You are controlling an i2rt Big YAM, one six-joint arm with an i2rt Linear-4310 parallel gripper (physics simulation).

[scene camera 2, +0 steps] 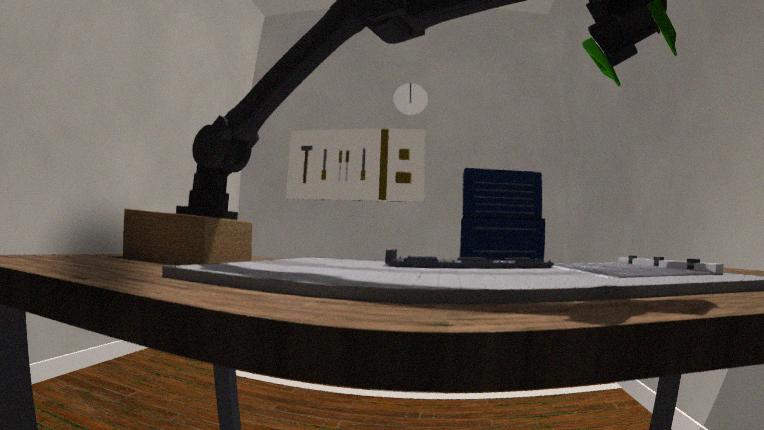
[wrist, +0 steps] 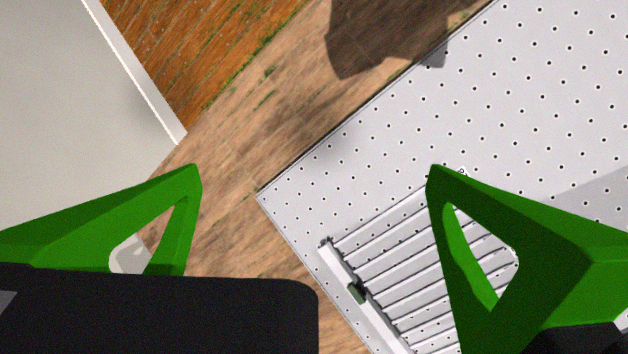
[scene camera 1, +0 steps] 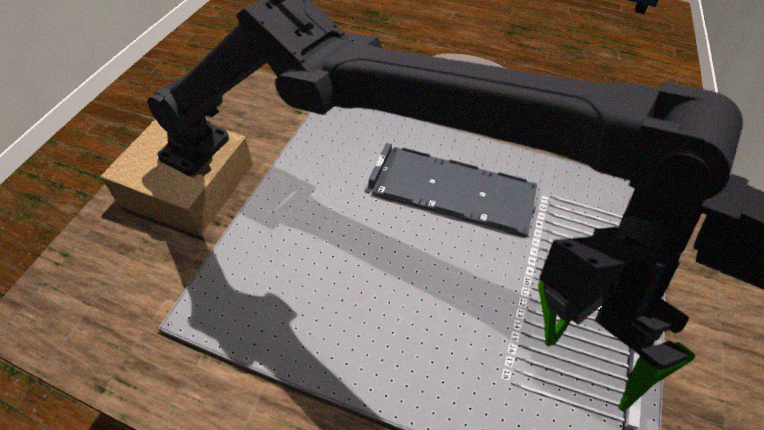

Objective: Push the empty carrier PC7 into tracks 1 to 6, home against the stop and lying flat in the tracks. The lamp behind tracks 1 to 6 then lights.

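Frame: origin at the arm's base, x up, y right, z ahead, level; millimetres.
Seen in the pictures: gripper, fingertip midpoint: (scene camera 2: 645, 68) (wrist: 313, 176) (scene camera 1: 584, 374); arm's base, origin of the base link: (scene camera 2: 206, 217) (scene camera 1: 194, 148).
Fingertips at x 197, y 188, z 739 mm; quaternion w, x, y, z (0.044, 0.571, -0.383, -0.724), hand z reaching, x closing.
Observation:
Offsets run from my fingertips to a thing's top centre. "spot": to the spot under its first point. Level surfaces: height alone.
The dark grey carrier PC7 {dx -239, dy -396, dz -267 mm} (scene camera 1: 454, 194) (scene camera 2: 470, 263) lies flat on the perforated plate {dx -269 mm} (scene camera 1: 384, 331) (scene camera 2: 347, 277) (wrist: 505, 120), its upright labelled end wall toward the arm base and its far end beside the low track numbers. Tracks 1 to 6 {spot: dx -266, dy -461, dz -16 mm} (scene camera 1: 582, 214) lie beyond that end, partly hidden by the arm. The white stop bar (scene camera 2: 708, 267) (wrist: 380, 320) carries dark blocks; none looks lit. In scene camera 1, the lamp behind tracks 1 to 6 is hidden. My gripper (scene camera 1: 587, 374) (scene camera 2: 646, 68) (wrist: 313, 176) is open and empty, high above the higher-numbered tracks' end.
The arm stands on a wooden block (scene camera 1: 227, 173) (scene camera 2: 187, 235) at the left of the table. Its forearm passes over the plate's back side. A dark blue cabinet (scene camera 2: 502, 213) stands behind the table. The wrist view shows the plate's corner and edge.

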